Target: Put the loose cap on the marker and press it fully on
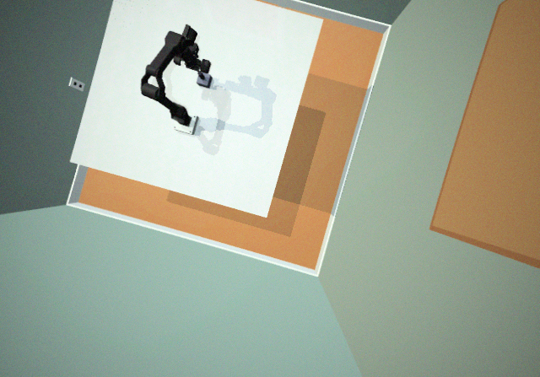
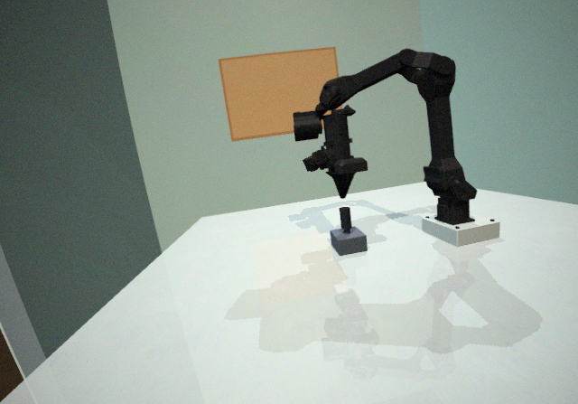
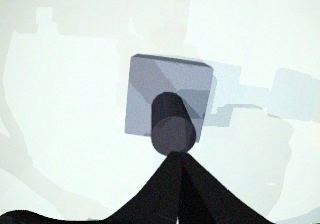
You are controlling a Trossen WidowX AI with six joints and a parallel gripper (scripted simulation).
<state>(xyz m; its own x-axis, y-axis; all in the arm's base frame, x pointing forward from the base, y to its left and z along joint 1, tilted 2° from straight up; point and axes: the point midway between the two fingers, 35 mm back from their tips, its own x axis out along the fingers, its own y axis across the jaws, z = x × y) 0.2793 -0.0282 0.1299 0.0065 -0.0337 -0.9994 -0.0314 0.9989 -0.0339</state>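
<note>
My gripper tip is now 50 mm above the marker cap. From my gripper tip the other things lie so: dark grey holder block 110 mm below.
</note>
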